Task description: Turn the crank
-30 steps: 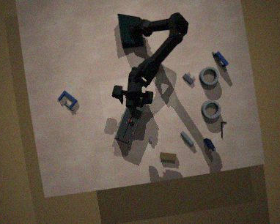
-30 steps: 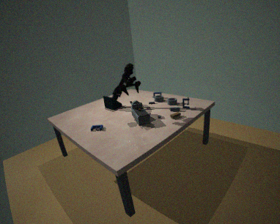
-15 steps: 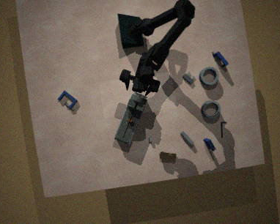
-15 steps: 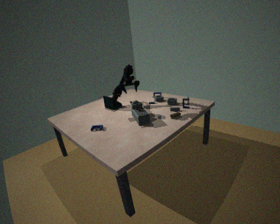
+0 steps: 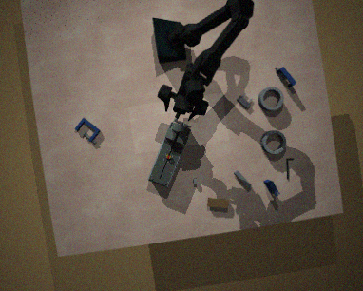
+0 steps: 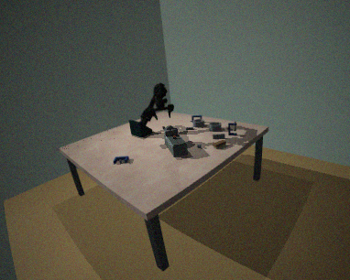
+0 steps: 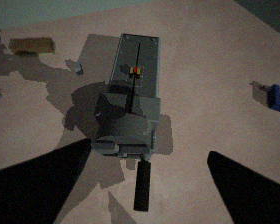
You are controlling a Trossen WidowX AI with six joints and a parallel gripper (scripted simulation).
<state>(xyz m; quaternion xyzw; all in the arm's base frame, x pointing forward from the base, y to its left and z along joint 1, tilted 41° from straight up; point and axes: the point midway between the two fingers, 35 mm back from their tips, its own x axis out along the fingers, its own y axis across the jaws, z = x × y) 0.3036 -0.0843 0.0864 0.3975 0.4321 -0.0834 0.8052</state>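
My gripper tip is 80 mm above the dark handle, 20 mm past it and 10 mm to the right of it. Also, from my gripper tip: small grey cube: 280 mm ahead, 160 mm below, 40 mm to the left; red pointer: 160 mm ahead, 90 mm below, 60 mm to the right; grey bar: 290 mm ahead, 250 mm to the left, 160 mm below.
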